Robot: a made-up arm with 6 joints. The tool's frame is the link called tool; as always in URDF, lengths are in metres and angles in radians.
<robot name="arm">
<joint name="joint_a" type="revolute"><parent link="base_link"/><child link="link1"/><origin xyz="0 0 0.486" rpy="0 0 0"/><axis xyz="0 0 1"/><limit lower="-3.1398" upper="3.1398" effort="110" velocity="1.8"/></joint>
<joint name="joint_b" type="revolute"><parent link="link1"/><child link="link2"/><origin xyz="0 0 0" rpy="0 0 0"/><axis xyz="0 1 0"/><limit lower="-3.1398" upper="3.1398" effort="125" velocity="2.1"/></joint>
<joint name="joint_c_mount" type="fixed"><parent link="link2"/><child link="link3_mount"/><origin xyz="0 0 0.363" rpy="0 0 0"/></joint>
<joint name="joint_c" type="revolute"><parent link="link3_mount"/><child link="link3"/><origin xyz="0 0 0.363" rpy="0 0 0"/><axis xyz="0 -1 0"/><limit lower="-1.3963" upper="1.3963" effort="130" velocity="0.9"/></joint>
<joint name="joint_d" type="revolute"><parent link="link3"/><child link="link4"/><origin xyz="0 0 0" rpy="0 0 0"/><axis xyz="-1 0 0"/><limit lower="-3.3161" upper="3.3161" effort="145" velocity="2.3"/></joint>
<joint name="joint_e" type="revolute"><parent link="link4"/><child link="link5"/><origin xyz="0.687 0 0" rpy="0 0 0"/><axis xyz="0 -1 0"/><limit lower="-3.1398" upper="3.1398" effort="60" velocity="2.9"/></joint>
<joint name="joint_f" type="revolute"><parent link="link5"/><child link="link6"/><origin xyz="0 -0.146 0" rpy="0 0 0"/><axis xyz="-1 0 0"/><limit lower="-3.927" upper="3.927" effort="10" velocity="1.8"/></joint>
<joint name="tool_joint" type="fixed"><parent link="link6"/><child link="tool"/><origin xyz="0 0 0" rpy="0 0 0"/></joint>
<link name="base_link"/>
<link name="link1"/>
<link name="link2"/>
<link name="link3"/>
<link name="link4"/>
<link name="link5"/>
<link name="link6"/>
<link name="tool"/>
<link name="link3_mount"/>
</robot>
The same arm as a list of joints. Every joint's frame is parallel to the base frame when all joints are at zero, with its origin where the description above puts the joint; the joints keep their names.
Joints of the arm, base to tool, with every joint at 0 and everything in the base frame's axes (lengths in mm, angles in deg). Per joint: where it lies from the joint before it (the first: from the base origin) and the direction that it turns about. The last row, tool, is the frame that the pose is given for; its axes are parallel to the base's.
joint_a: axis 0 0 1 offset 0 0 486
joint_b: axis 0 1 0 offset 0 0 0
joint_c: axis 0 -1 0 offset 0 0 726
joint_d: axis -1 0 0 offset 0 0 0
joint_e: axis 0 -1 0 offset 687 0 0
joint_f: axis -1 0 0 offset 0 -146 0
tool: offset 0 0 0
Joint limits (deg, base to tool): -179.9..179.9 -179.9..179.9 -80..80 -190..190 -179.9..179.9 -225..225

